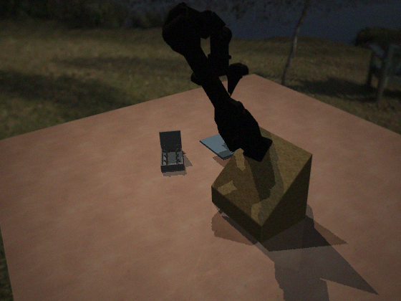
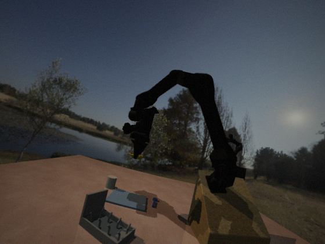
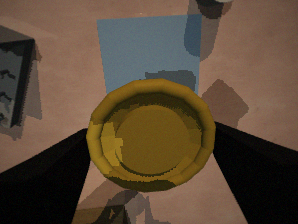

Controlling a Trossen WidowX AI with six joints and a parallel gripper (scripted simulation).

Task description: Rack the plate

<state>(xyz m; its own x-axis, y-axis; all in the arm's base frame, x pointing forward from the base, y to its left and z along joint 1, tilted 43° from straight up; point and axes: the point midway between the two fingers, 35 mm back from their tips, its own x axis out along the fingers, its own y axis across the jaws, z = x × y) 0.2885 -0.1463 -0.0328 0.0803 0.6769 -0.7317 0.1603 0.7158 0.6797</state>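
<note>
Now: gripper tip 19 cm to the right of the grey dish rack, 15 cm above it and 3 cm short of it. From my gripper tip the other things lie so: yellow plate 1 cm above; blue spoon 17 cm below, 13 cm behind, 3 cm to the right; pale cup 15 cm below, 10 cm to the right, 8 cm ahead.
</note>
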